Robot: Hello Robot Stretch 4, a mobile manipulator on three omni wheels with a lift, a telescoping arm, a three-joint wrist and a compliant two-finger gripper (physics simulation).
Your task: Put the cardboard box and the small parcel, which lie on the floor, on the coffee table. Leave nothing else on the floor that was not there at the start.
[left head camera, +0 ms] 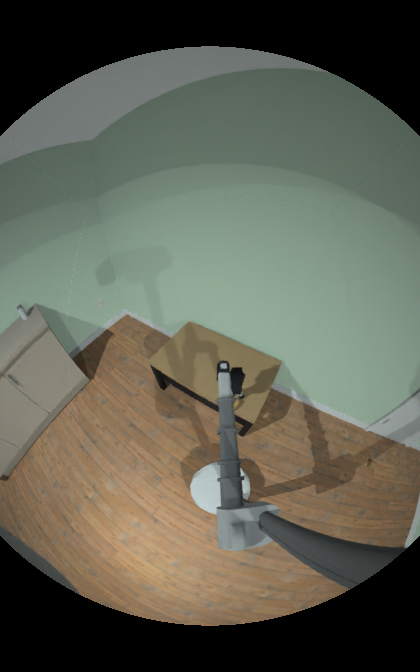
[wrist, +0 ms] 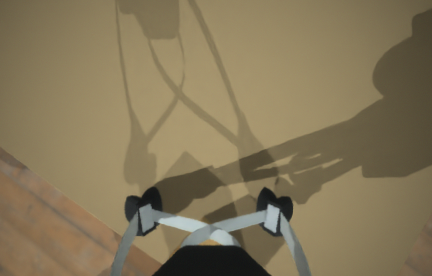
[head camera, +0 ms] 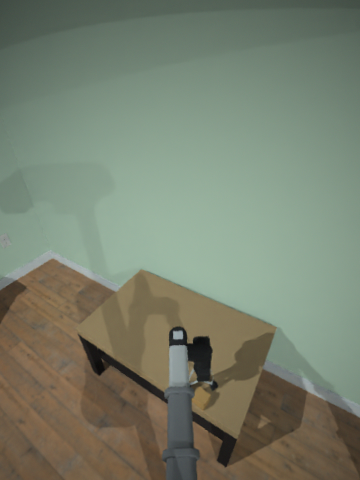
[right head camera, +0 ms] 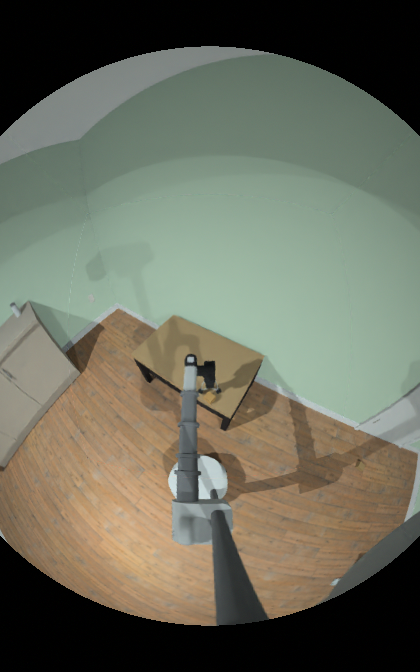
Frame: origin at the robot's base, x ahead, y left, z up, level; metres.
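Where they show: gripper, between the fingertips: [wrist: 209,203] [head camera: 199,388].
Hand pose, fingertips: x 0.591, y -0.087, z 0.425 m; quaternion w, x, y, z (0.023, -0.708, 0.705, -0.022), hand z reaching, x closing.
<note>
After its pixels a point has its place.
My gripper [head camera: 203,384] @[x 0.591, y -0.087, z 0.425 m] [left head camera: 237,396] [right head camera: 210,389] [wrist: 209,203] @[x 0.591, y -0.087, z 0.425 m] is open above the front right part of the coffee table [head camera: 235,320] @[x 0.932, y -0.310, z 0.423 m] [left head camera: 255,357] [right head camera: 240,355] [wrist: 60,75] @[x 0.717, y 0.069, z 0.423 m], its fingertips well apart. An orange-tan box [head camera: 201,398] @[x 0.531, y -0.086, z 0.473 m] [left head camera: 236,401] [right head camera: 210,397] shows close under the fingertips, near the table's front edge. In the wrist view the gripper body hides most of it. I cannot tell whether it touches the table top, nor whether it is the cardboard box or the parcel. A small tan thing [left head camera: 370,462] [right head camera: 360,464] lies on the floor at the right.
A beige cabinet [left head camera: 35,385] [right head camera: 30,375] stands at the left. The green wall [head camera: 200,225] @[x 1.181, y -0.129, z 0.870 m] runs behind the table. A white low unit [left head camera: 400,420] [right head camera: 390,415] stands at the right. A small whitish thing [right head camera: 336,581] shows at the lower right.
</note>
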